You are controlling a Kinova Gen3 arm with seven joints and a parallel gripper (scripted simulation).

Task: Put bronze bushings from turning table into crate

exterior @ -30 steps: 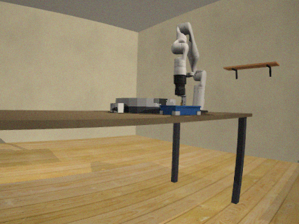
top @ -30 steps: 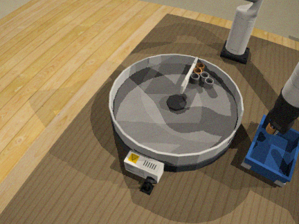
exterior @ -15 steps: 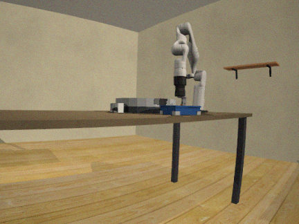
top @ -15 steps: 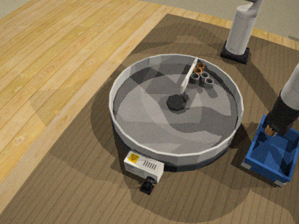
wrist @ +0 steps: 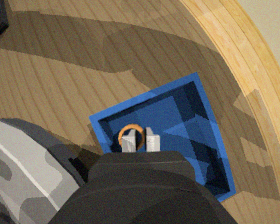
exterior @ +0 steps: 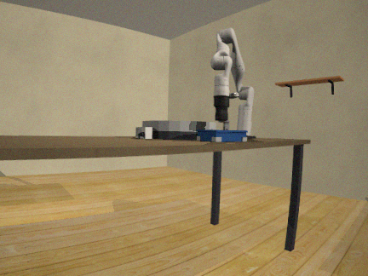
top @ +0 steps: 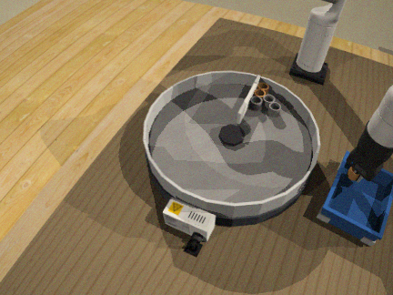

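Right now the blue crate is 50 mm ahead of my hand, 20 mm to the left of it and 20 mm below it. From my hand the other things lie so: turning table: 330 mm to the right, 30 mm ahead.
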